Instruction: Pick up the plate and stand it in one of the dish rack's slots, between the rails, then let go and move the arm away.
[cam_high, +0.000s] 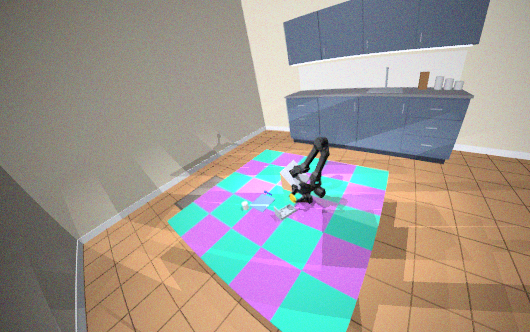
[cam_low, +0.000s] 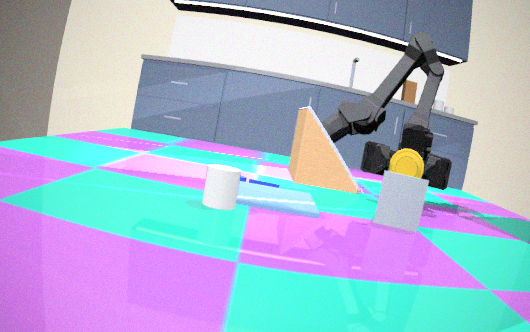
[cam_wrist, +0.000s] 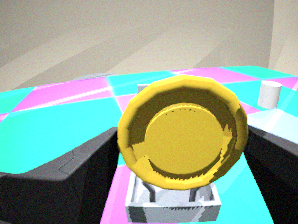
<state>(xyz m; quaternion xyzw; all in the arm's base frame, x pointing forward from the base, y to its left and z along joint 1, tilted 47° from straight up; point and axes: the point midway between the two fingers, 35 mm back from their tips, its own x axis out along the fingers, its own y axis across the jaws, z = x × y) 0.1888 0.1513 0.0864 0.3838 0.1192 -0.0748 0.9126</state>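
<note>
Now: gripper tip 60 mm short of the grey dish rack, 60 mm above it and 10 mm to the left of it. Round my gripper tip: yellow plate: 10 mm behind; blue spoon: 270 mm to the right, 80 mm below, 20 mm behind; pale blue mat: 220 mm to the right, 80 mm below, 80 mm ahead.
</note>
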